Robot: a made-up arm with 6 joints.
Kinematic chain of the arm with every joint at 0, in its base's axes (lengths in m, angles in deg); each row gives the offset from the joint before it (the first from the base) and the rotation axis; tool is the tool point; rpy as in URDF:
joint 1: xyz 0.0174 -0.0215 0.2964 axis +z
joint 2: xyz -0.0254 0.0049 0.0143 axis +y
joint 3: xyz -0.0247 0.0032 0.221 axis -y
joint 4: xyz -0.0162 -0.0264 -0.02 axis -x
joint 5: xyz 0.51 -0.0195 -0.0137 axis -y
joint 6: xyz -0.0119 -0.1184 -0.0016 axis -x
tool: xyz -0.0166 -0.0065 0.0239 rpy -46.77 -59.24 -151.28
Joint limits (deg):
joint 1: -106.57..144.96
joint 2: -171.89..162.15
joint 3: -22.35..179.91
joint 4: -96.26..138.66
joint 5: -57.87..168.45
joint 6: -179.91..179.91
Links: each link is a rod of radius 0.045 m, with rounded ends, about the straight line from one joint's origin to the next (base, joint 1, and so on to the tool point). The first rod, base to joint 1, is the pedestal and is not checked.
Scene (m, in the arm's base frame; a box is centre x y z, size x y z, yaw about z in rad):
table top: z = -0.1
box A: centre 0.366 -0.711 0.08 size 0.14 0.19 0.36 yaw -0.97
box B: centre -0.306 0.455 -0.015 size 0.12 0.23 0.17 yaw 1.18
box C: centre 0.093 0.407 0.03 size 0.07 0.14 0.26 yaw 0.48
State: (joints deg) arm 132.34 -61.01 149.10 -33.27 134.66 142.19
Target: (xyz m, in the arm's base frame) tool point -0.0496 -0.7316 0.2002
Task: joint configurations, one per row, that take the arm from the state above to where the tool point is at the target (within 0.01 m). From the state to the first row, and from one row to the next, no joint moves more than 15 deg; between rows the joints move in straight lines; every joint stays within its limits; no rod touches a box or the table.
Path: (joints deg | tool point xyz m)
1: 134.19 -49.21 145.76 -42.11 133.25 129.88 | 0.5974 -0.4944 0.4144
2: 136.04 -37.40 142.42 -50.94 131.84 117.57 | 0.5651 -0.4574 0.6003
3: 137.88 -25.60 139.08 -59.78 130.43 105.26 | 0.4950 -0.3920 0.7653
4: 125.69 -31.25 143.76 -55.43 130.90 111.92 | 0.4500 -0.5278 0.6628
5: 113.49 -36.90 148.44 -51.08 131.37 118.59 | 0.3594 -0.6422 0.5514
6: 101.30 -42.55 153.12 -46.73 131.85 125.25 | 0.2348 -0.7196 0.4345
7: 89.10 -48.20 157.80 -42.39 132.32 131.92 | 0.0921 -0.7504 0.3161
8: 76.90 -53.85 162.48 -38.04 132.79 138.58 | -0.0496 -0.7316 0.2002

